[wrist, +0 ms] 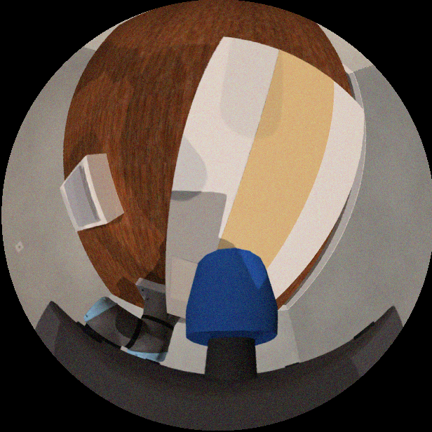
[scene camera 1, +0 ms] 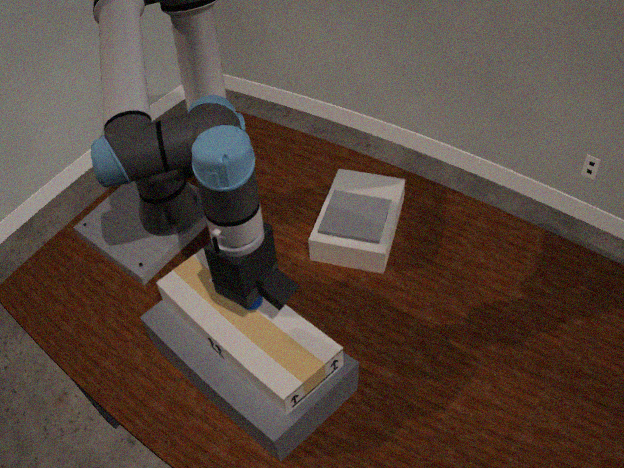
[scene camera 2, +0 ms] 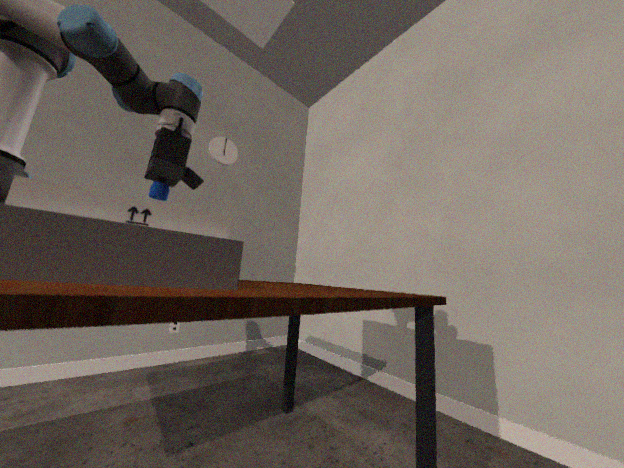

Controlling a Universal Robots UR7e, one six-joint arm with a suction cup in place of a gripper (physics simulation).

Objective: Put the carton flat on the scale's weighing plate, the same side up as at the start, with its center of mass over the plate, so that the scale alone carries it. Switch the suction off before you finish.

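Observation:
The white carton with a tan tape strip lies flat on the long grey block. Double up-arrows show on its sides. My suction cup is blue, points down and is off, holding nothing. It is over the carton's top beside the tape, towards the end nearer the robot base, very close to the surface; whether it touches is unclear. The white scale stands apart from the block, with its grey weighing plate bare. The scale does not show in scene camera 2.
The robot's base plate is fixed to the wooden table at the left, near the carton's far end. The table's edge runs along the grey block's outer side. Walls stand behind the table.

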